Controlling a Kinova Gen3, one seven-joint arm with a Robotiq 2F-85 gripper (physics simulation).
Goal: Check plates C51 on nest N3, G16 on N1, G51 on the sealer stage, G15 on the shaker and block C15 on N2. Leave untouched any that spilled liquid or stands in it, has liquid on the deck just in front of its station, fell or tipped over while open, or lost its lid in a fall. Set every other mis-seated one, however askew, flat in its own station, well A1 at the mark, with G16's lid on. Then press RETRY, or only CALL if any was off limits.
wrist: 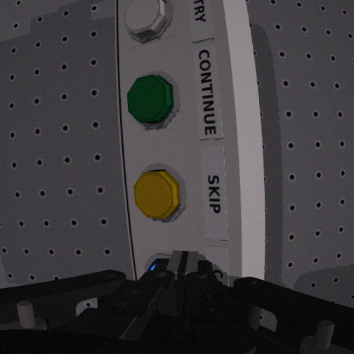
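My gripper point(185, 267) is shut with nothing between its fingertips, at the lower middle of the wrist view, over the lower end of a grey button panel point(192, 155). Its fingers largely cover a blue button point(156, 265), whose lit-looking edge shows at their left; the label beside it point(218, 276) is mostly hidden, with a "C" showing. Whether the fingertips touch the button, I cannot tell. A white button point(144, 17) stands at the top beside a label ending in "TRY" point(199, 12). The plates, the block and their stations do not show.
A green button point(150, 99) beside the label CONTINUE point(207, 92) and a yellow button point(156, 194) beside the label SKIP point(214, 194) lie between the white and blue buttons. The panel has a raised pale side edge point(250, 150). Dark perforated deck point(55, 175) shows on both sides.
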